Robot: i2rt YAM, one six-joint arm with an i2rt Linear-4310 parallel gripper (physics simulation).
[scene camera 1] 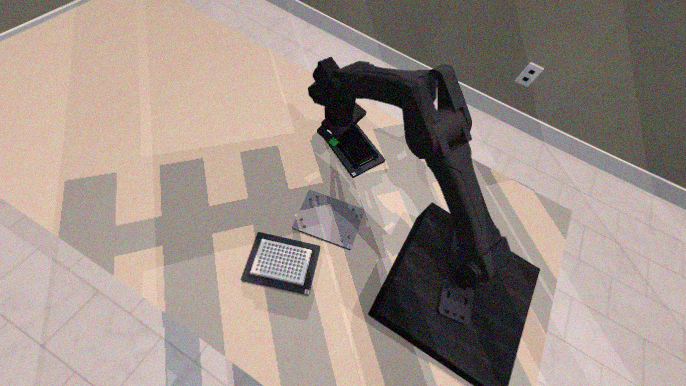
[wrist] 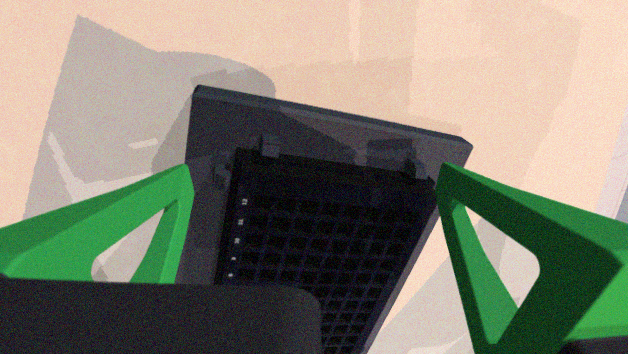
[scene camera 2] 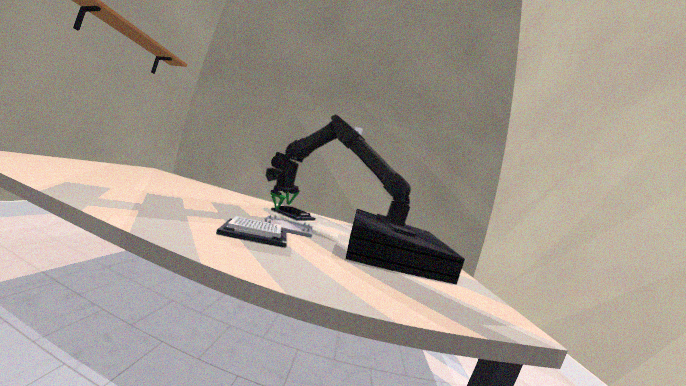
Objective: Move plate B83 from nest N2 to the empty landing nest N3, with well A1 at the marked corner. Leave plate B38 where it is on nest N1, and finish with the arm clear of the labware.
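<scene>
A black well plate (scene camera 1: pixel 359 148) (wrist: pixel 310 250) sits on a dark nest (scene camera 1: pixel 342 157) (wrist: pixel 210 120) at the back; numbers up to 12 show along its left edge in the wrist view. My gripper (scene camera 1: pixel 346 137) (scene camera 2: pixel 283 205) (wrist: pixel 314 177) is open above this plate's far end, its green fingertips apart on either side of the plate, with nothing held. A white well plate (scene camera 1: pixel 281 261) (scene camera 2: pixel 257 225) sits on another dark nest (scene camera 1: pixel 277 284) (scene camera 2: pixel 250 237). The grey landing nest (scene camera 1: pixel 327 220) (scene camera 2: pixel 300 229) between them is empty. Plate and nest names are not readable. The palm hides part of the black plate.
The arm's black base block (scene camera 1: pixel 415 310) (scene camera 2: pixel 400 250) stands right of the nests. The arm arches over the table from there. The table edge (scene camera 2: pixel 300 312) runs along the front. A wooden shelf (scene camera 2: pixel 130 35) is on the wall at upper left.
</scene>
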